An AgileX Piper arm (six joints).
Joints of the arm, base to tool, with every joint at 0 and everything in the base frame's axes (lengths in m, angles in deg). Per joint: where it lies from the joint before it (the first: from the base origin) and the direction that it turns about. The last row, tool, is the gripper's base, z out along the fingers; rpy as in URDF.
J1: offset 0 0 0.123 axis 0 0 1
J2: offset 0 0 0 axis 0 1 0
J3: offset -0.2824 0 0.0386 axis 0 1 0
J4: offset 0.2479 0 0.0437 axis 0.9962 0 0.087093
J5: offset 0 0 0 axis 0 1 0
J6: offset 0.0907 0 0.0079 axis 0.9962 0 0.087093
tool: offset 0 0 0 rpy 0 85 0
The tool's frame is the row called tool.
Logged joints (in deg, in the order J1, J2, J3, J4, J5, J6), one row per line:
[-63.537 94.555 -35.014 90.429 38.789 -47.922]
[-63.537 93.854 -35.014 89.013 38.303 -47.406]
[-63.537 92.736 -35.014 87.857 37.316 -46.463]
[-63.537 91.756 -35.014 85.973 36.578 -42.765]
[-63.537 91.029 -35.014 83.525 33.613 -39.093]
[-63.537 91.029 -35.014 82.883 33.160 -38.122]
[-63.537 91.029 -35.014 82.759 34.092 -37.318]
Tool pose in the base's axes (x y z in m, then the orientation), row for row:
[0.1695 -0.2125 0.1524 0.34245 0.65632 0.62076 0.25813]
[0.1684 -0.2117 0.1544 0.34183 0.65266 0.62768 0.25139]
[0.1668 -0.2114 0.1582 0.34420 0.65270 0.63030 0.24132]
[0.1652 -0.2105 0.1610 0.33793 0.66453 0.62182 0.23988]
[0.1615 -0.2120 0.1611 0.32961 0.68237 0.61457 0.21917]
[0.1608 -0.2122 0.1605 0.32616 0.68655 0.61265 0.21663]
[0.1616 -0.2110 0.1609 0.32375 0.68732 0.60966 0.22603]
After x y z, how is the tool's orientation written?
As a quaternion, w x y z.
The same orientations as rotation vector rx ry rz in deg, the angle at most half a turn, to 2 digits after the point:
[97.76 92.46 38.45]
[97.25 93.52 37.46]
[97.14 93.81 35.92]
[99.20 92.83 35.81]
[102.28 92.12 32.85]
[103.08 91.98 32.52]
[103.32 91.64 33.98]

